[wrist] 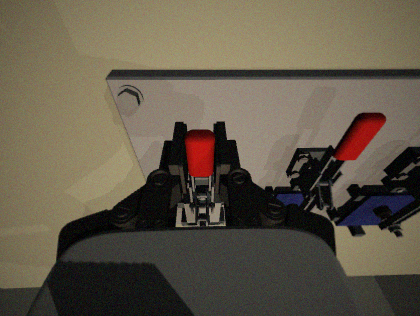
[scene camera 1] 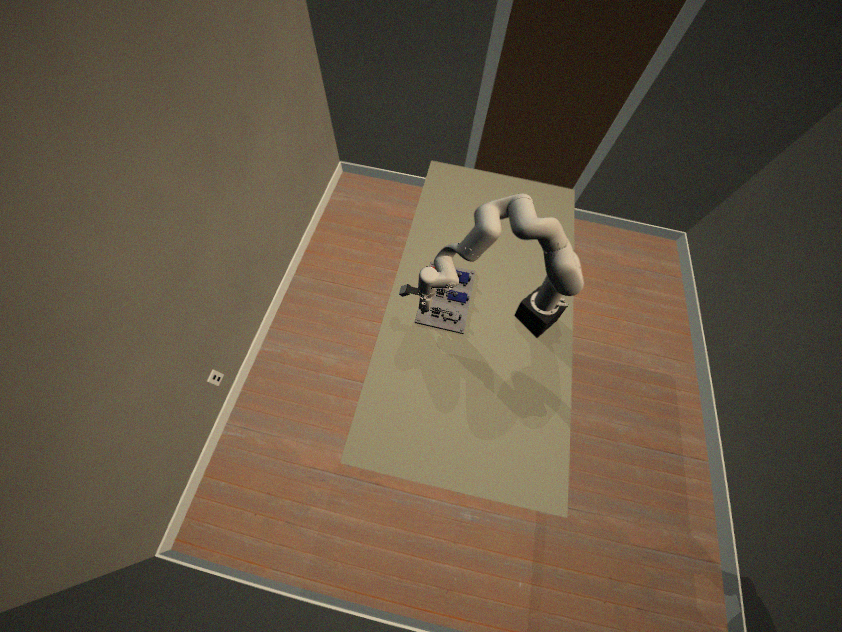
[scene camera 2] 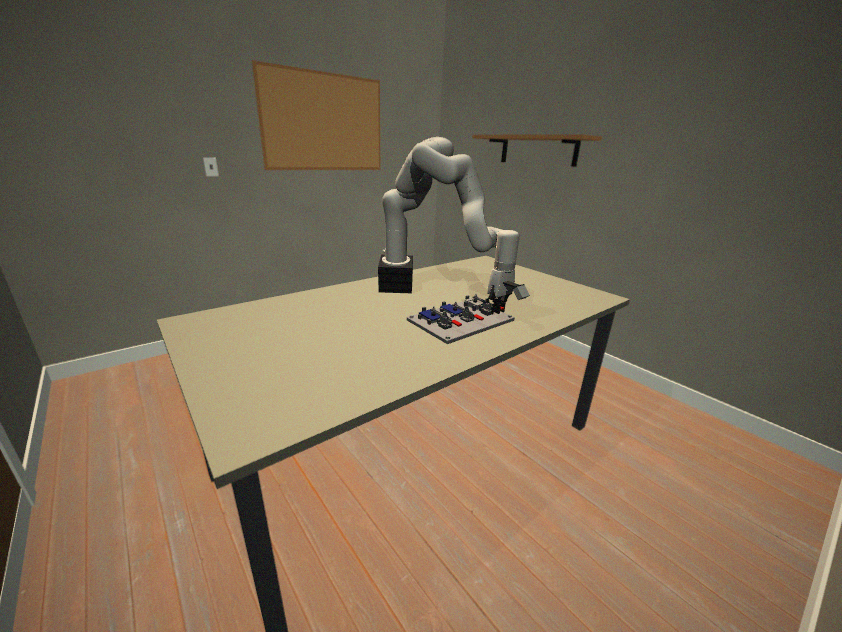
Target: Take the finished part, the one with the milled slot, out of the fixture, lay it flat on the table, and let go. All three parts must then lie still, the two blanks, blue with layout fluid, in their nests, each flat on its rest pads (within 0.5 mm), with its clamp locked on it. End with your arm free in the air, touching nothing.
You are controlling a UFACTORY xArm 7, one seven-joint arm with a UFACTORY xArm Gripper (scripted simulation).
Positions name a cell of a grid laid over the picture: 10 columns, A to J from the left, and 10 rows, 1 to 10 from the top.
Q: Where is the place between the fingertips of the gripper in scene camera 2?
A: At F5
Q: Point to a red clamp handle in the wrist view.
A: E5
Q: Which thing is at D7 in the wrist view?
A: The gripper.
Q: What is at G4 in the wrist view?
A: A grey fixture plate.
